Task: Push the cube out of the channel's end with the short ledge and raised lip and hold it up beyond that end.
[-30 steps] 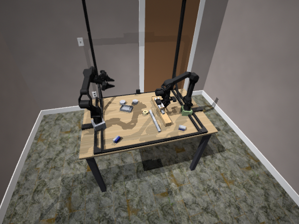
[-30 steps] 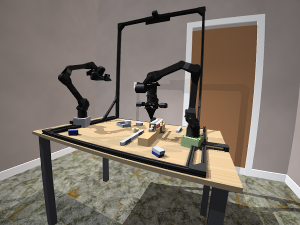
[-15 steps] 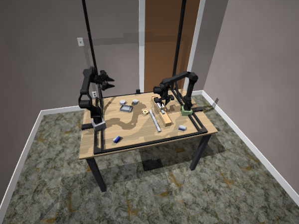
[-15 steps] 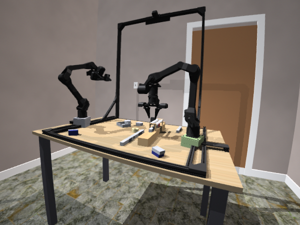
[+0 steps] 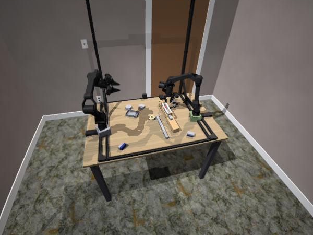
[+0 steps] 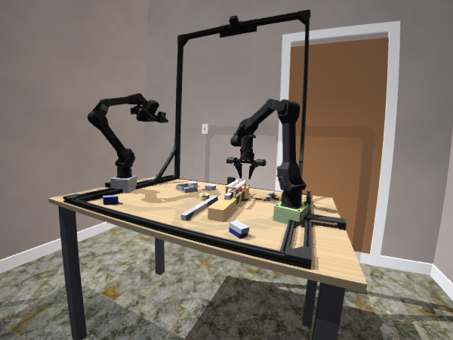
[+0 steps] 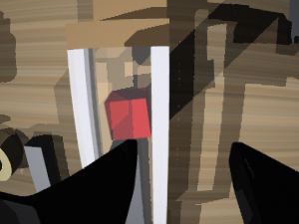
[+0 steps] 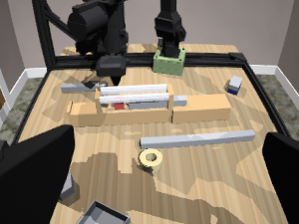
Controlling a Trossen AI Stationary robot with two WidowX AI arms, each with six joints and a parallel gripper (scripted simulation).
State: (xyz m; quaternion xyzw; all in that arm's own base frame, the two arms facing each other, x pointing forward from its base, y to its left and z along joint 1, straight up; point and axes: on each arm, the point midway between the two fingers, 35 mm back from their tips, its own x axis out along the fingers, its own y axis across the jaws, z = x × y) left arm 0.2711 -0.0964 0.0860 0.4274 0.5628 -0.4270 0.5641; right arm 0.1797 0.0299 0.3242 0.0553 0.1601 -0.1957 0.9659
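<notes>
The wooden channel lies 50 mm ahead of my left hand, 30 mm to the right of it and 90 mm below it. The rest, counted from my left hand: long grey rod: 210 mm ahead, 120 mm to the right, 130 mm below; then grey tray: 30 mm behind, 360 mm to the right, 130 mm below; then tape roll: 80 mm ahead, 180 mm to the right, 130 mm below.
</notes>
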